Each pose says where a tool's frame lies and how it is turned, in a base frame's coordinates. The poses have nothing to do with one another.
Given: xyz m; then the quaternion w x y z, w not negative.
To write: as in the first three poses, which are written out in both.
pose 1, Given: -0.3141 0.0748 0.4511 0.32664 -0.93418 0.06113 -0.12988
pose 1, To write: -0.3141 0.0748 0.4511 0.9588 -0.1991 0.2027 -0.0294 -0.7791 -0.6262
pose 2, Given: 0.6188 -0.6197 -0.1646 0.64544 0.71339 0.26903 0.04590
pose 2, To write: 0.6188 -0.6197 -0.1646 0.8510 0.4431 -0.2818 0.3246 -0.0221 0.9456
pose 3, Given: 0.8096 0.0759 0.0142 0.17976 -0.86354 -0.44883 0.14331
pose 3, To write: 0.8096 0.0759 0.0142 0.5560 0.8267 -0.0861 0.7236 -0.5325 -0.4391
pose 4, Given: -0.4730 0.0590 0.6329 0.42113 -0.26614 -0.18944 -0.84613
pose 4, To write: -0.4730 0.0590 0.6329 -0.5036 -0.6118 0.6099 0.8135 -0.5735 0.0964
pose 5, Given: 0.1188 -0.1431 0.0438 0.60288 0.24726 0.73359 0.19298
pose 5, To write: 0.1188 -0.1431 0.0438 -0.1508 0.5955 -0.7891 0.1301 0.8032 0.5813
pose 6, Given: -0.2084 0.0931 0.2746 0.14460 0.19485 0.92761 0.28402
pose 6, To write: -0.2084 0.0931 0.2746 -0.8822 0.4436 -0.1576 0.2794 0.7627 0.5833
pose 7, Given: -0.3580 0.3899 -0.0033 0.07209 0.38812 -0.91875 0.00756
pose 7, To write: -0.3580 0.3899 -0.0033 -0.6883 -0.7121 0.1383 -0.7143 0.6986 0.0421
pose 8, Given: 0.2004 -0.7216 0.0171 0.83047 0.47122 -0.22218 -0.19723
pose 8, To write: 0.2004 -0.7216 0.0171 0.8235 -0.5370 0.1832 0.1182 0.4781 0.8703
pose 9, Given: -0.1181 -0.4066 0.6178 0.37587 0.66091 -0.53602 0.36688
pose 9, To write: -0.1181 -0.4066 0.6178 0.1562 -0.4327 0.8879 -0.9843 -0.1428 0.1035
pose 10, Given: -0.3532 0.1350 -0.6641 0.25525 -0.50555 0.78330 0.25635
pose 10, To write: -0.3532 0.1350 -0.6641 -0.3585 -0.6611 -0.6591 -0.9229 0.3574 0.1435
